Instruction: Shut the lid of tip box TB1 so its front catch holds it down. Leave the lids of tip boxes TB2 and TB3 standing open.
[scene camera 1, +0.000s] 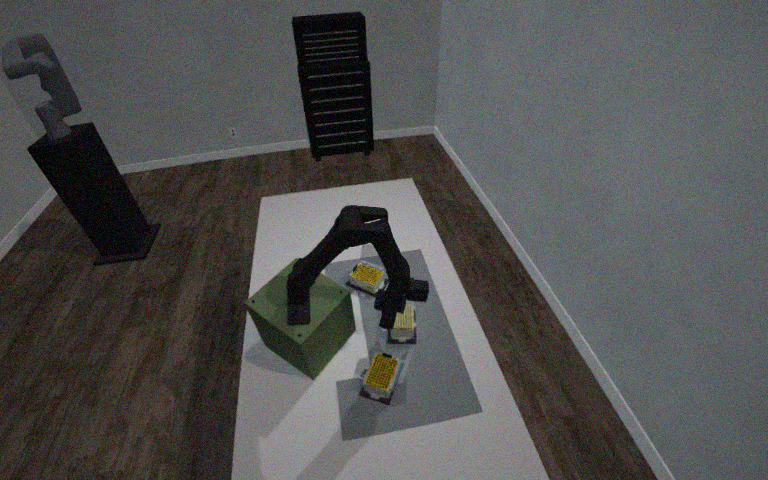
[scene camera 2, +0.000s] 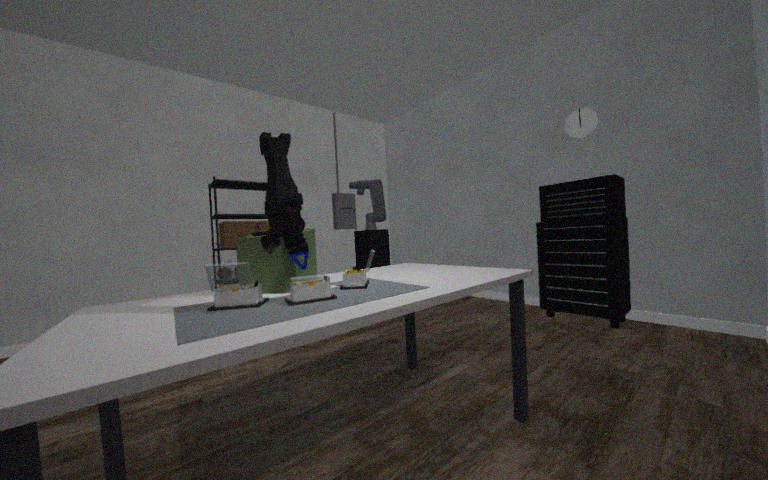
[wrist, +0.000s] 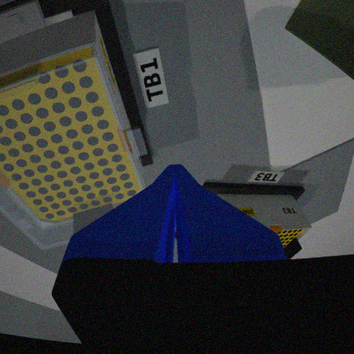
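Where they show: gripper, fingertip midpoint: (scene camera 2: 304, 269); arm's base, origin of the base link: (scene camera 1: 299, 298).
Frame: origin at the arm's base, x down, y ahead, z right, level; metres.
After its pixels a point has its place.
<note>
Tip box TB1 (scene camera 1: 403, 325) {x 0.165, y 0.339, z 0.056 m} (scene camera 2: 310, 289) {x 0.201, y 0.385, z 0.021 m} (wrist: 65, 135) is the middle box, a white box with a yellow tip rack. Its clear lid appears to lie over the rack; the state of its front catch cannot be told. My gripper (scene camera 2: 304, 266) {x 0.144, y 0.284, z -0.001 m} (wrist: 175, 175) is shut and empty, with its blue fingertips low above TB1 and close beside it in the wrist view. TB3 (scene camera 1: 367, 275) (scene camera 2: 354, 279) (wrist: 272, 212) appears to be the far box, with its lid (scene camera 2: 370, 259) {x 0.130, y 0.337, z -0.255 m} standing tilted open. The remaining box, TB2 (scene camera 1: 380, 377) (scene camera 2: 237, 296) {x 0.205, y 0.276, z 0.219 m}, has its clear lid (scene camera 2: 227, 273) {x 0.127, y 0.303, z 0.246 m} standing open.
The boxes stand on a grey mat (scene camera 1: 436, 390) {x 0.242, y 0.405, z 0.280 m} (scene camera 2: 198, 328) {x 0.242, y 0.434, z 0.335 m} on the white table (scene camera 1: 317, 447) {x 0.245, y 0.004, z 0.392 m} (scene camera 2: 73, 362) {x 0.245, y 0.492, z 0.540 m}. The arm's green base block (scene camera 1: 294, 333) {x 0.010, y -0.016, z 0.128 m} (scene camera 2: 277, 277) {x 0.181, y 0.116, z 0.046 m} (wrist: 327, 35) stands beside them. A black tool cabinet (scene camera 1: 336, 84) (scene camera 2: 586, 249) stands beyond the table.
</note>
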